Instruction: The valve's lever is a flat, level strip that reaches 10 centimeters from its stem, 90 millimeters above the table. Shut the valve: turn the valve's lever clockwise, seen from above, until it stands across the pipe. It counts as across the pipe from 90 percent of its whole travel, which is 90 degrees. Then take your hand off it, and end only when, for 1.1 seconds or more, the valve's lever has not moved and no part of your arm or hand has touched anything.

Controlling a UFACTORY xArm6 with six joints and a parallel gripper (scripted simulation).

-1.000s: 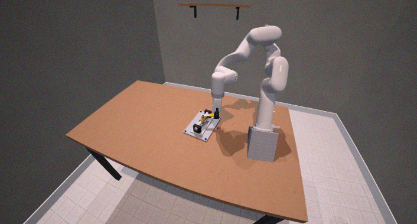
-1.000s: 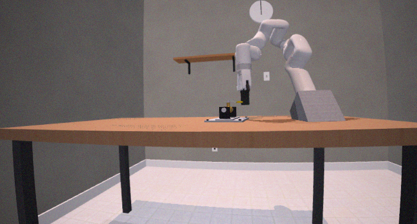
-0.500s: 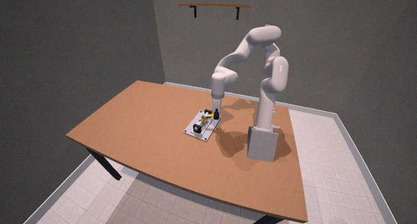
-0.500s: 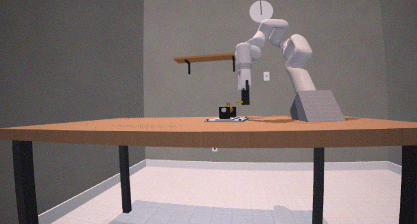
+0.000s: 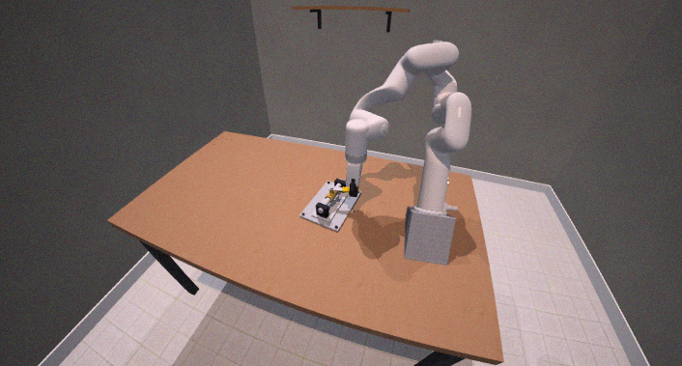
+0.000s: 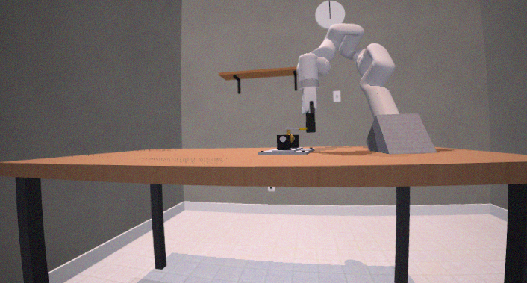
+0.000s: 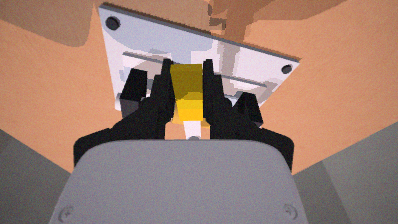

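Now: hand 50 mm short of the yellow lever. The rest, counted from my hand: baseplate 90 mm below, 90 mm ahead.
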